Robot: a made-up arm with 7 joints.
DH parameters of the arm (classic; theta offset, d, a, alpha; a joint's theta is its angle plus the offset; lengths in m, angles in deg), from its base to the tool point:
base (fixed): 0 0.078 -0.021 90
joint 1: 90 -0.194 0.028 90
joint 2: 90 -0.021 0.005 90
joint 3: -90 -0.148 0.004 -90
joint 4: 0 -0.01 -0.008 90
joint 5: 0 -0.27 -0.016 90
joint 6: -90 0.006 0.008 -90
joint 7: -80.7 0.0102 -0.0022 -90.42
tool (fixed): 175.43 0.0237 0 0
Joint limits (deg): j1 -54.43..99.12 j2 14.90..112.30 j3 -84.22..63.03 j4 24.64..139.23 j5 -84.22..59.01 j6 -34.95..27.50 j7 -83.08..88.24
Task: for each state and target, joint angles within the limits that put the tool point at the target. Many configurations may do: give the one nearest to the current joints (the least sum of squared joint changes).
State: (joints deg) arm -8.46 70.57 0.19 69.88 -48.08 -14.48 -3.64
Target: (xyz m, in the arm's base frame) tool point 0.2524 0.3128 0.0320
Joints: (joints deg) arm -8.17 70.11 2.41 91.11 -47.52 -14.89 -3.18
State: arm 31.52 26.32 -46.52 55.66 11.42 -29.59 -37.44
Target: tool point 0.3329 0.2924 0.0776
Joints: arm 53.93 37.35 -31.91 52.73 12.66 -29.39 -37.91
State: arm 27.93 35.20 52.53 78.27 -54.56 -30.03 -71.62
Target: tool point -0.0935 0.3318 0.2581
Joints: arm 43.57 38.26 62.94 120.47 -53.75 -31.23 -76.61
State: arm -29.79 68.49 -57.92 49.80 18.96 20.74 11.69
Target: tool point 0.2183 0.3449 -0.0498
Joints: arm 1.15 80.84 -27.48 83.64 19.42 21.21 12.90
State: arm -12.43 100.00 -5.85 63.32 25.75 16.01 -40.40
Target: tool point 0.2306 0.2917 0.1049
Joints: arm 7.56 108.50 -16.92 104.17 24.92 27.50 -44.47
